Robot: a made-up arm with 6 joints. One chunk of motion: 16 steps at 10 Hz.
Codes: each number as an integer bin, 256 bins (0 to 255) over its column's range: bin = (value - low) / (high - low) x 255, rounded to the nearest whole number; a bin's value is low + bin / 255 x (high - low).
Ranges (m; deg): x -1.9..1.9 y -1.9..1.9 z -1.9..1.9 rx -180..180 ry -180..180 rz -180..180
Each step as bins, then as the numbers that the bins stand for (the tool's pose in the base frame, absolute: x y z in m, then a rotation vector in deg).
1 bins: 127 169 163 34 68 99
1 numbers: -0.0075 0.6184 0.5290 -132.00 -84.00 -40.24
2 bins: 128 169 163 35 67 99
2 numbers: 0.0075 0.6184 0.5290 -130.59 -85.41 -40.24
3 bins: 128 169 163 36 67 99
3 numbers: 0.0075 0.6184 0.5290 -129.18 -85.41 -40.24
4 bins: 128 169 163 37 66 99
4 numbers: 0.0075 0.6184 0.5290 -127.76 -86.82 -40.24
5 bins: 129 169 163 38 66 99
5 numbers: 0.0224 0.6184 0.5290 -126.35 -86.82 -40.24
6 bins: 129 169 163 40 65 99
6 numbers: 0.0224 0.6184 0.5290 -123.53 -88.24 -40.24
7 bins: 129 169 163 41 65 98
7 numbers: 0.0224 0.6184 0.5290 -122.12 -88.24 -41.65
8 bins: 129 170 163 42 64 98
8 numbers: 0.0224 0.6333 0.5290 -120.71 -89.65 -41.65
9 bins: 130 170 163 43 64 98
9 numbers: 0.0373 0.6333 0.5290 -119.29 -89.65 -41.65
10 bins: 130 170 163 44 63 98
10 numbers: 0.0373 0.6333 0.5290 -117.88 -91.06 -41.65
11 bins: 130 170 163 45 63 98
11 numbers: 0.0373 0.6333 0.5290 -116.47 -91.06 -41.65
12 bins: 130 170 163 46 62 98
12 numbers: 0.0373 0.6333 0.5290 -115.06 -92.47 -41.65
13 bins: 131 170 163 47 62 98
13 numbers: 0.0522 0.6333 0.5290 -113.65 -92.47 -41.65
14 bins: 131 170 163 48 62 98
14 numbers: 0.0522 0.6333 0.5290 -112.24 -92.47 -41.65
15 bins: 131 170 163 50 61 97
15 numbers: 0.0522 0.6333 0.5290 -109.41 -93.88 -43.06
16 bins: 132 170 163 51 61 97
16 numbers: 0.0671 0.6333 0.5290 -108.00 -93.88 -43.06
